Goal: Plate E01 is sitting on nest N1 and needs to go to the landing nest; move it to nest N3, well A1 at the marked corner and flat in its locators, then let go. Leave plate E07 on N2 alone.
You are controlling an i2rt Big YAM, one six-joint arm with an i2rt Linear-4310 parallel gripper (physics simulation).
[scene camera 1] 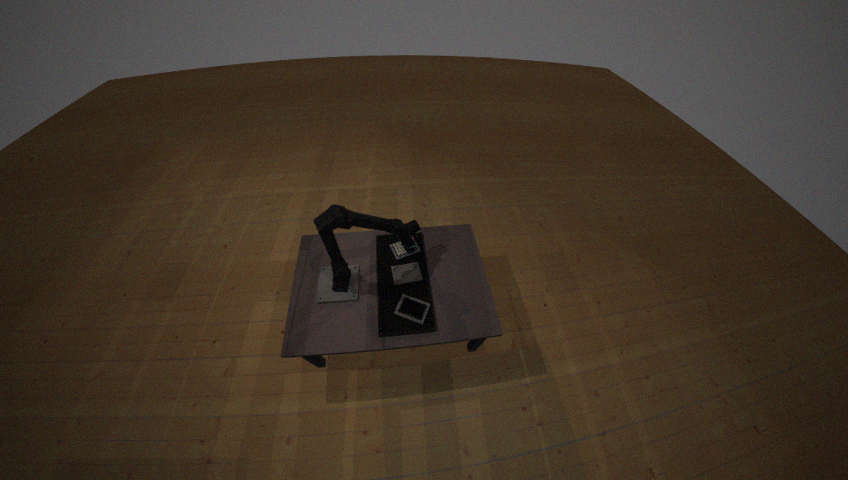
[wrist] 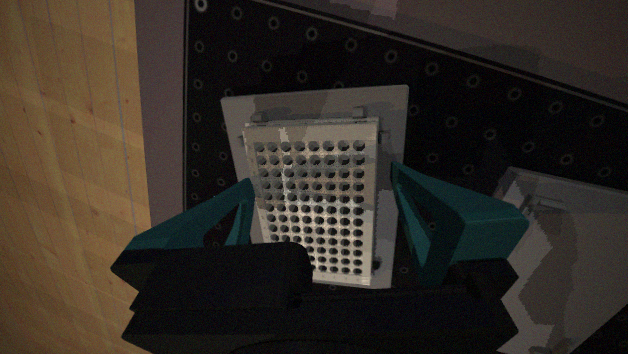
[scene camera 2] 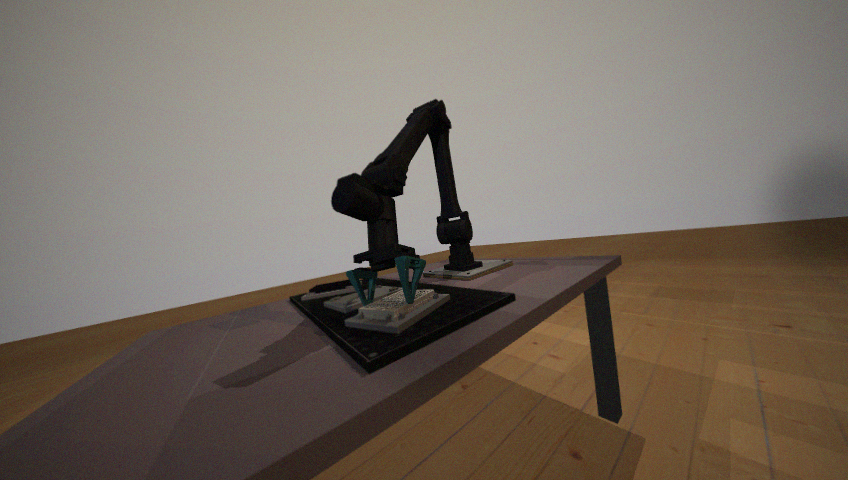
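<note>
The white many-well plate (scene camera 1: pixel 399 248) (scene camera 2: pixel 386 306) (wrist: pixel 315 205) sits on a light grey nest (scene camera 2: pixel 386 324) (wrist: pixel 320 103) at the far end of the black board; I take it for E01 on N1. My gripper (scene camera 1: pixel 410 245) (scene camera 2: pixel 387 302) (wrist: pixel 318 177) is open and empty, pointing down, its teal fingertips on either side of the plate's long sides. In the wrist view the left tip is close to the plate edge, the right tip has a wider gap. The bare middle nest (scene camera 1: pixel 407 273) (scene camera 2: pixel 342 305) (wrist: pixel 590 240) fits N3. A dark plate (scene camera 1: pixel 412 308) (scene camera 2: pixel 332 286), probably E07, lies on the near nest (scene camera 1: pixel 410 319). Plate and nest names are unreadable.
The black perforated board (scene camera 1: pixel 392 328) (scene camera 2: pixel 416 347) (wrist: pixel 450 100) carries all three nests in a row on the table (scene camera 1: pixel 464 285) (scene camera 2: pixel 178 368). The arm's base plate (scene camera 1: pixel 339 297) (scene camera 2: pixel 493 267) stands beside the board. The middle nest is close to my right finger in the wrist view.
</note>
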